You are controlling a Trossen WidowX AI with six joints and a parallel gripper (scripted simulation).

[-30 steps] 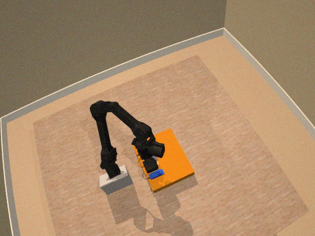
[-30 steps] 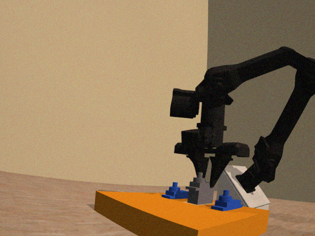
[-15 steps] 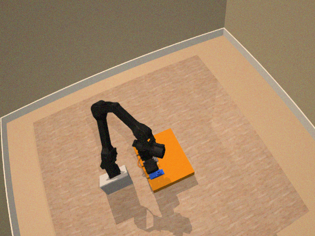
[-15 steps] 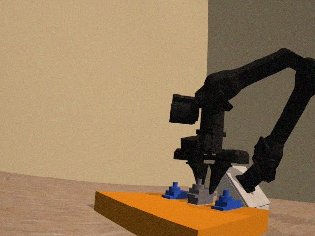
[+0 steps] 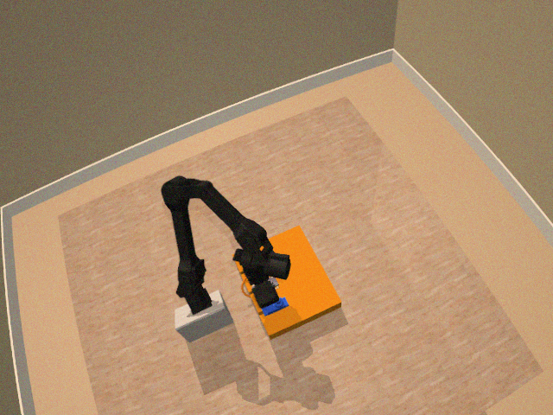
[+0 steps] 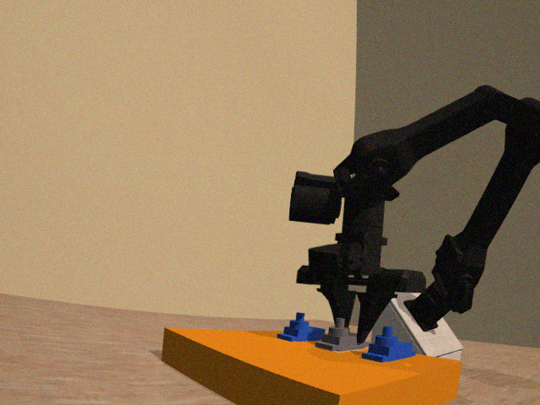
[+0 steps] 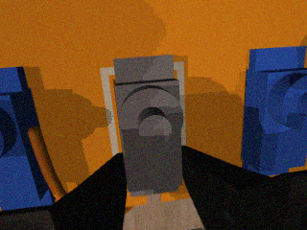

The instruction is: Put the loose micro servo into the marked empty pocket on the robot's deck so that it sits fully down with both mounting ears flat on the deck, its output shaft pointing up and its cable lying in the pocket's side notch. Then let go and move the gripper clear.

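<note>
Right now the orange deck is 12 cm ahead of my gripper tip, 1 cm to the right of it and 3 cm below it.
</note>
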